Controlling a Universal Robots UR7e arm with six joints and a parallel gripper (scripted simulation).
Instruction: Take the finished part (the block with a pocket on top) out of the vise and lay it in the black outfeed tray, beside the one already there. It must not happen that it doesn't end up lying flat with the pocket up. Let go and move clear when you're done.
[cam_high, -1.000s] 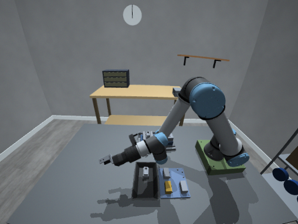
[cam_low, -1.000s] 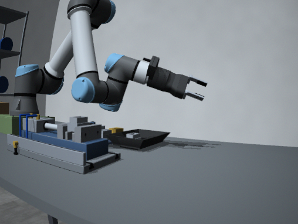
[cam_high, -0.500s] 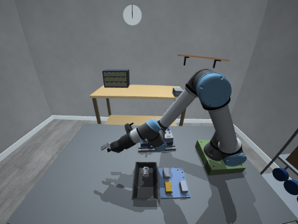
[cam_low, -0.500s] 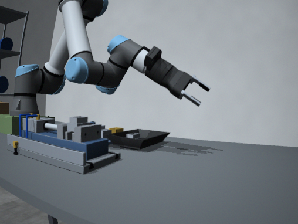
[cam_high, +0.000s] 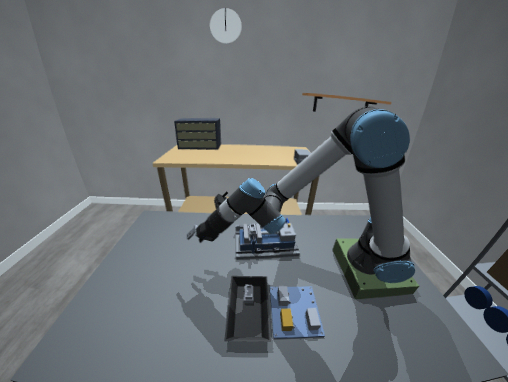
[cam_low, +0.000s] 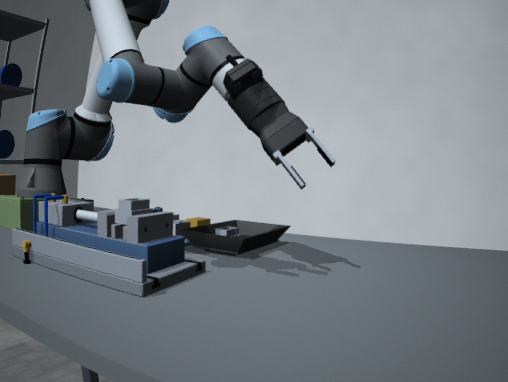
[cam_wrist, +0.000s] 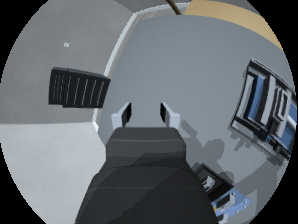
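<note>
The blue vise is 26 cm behind my hand, 20 cm to the right of it and 14 cm below it. Round my hand: blue plate (41 cm behind, 12 cm to the left, 17 cm below); yellow block (37 cm behind, 18 cm to the left, 15 cm below).
</note>
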